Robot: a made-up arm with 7 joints.
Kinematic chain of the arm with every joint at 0, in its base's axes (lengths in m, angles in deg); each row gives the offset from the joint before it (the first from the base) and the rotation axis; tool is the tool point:
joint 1: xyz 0 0 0.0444 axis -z
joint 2: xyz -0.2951 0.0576 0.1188 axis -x
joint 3: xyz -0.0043 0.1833 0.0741 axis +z
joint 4: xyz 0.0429 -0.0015 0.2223 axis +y
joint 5: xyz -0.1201 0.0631 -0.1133 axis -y
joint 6: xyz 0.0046 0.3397 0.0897 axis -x
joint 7: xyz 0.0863 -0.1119 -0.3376 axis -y
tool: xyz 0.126 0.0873 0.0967
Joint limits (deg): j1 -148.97..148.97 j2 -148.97..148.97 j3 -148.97..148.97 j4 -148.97..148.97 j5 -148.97..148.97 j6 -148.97..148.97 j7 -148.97..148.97
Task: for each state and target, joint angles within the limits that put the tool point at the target. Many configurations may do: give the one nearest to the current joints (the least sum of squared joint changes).
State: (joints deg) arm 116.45 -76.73 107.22 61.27 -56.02 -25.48 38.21
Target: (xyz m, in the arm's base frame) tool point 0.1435 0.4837 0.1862
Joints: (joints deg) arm 138.52 -42.93 128.58 56.08 -50.03 7.43 40.49
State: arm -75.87 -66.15 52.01 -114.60 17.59 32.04 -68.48
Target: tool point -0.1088 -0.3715 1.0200
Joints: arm -70.27 -51.62 59.86 -112.59 11.56 11.09 -70.96
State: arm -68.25 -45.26 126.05 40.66 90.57 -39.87 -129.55
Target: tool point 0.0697 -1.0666 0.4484
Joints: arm -90.17 -45.46 107.08 34.10 104.93 -48.06 -120.61
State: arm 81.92 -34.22 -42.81 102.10 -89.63 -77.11 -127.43
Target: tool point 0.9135 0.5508 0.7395
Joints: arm 66.48 -8.94 -20.28 96.46 -88.96 -85.29 -123.19
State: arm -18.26 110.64 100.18 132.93 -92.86 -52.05 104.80
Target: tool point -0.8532 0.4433 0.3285
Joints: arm -6.26 86.53 129.35 123.86 -90.95 -58.94 102.04
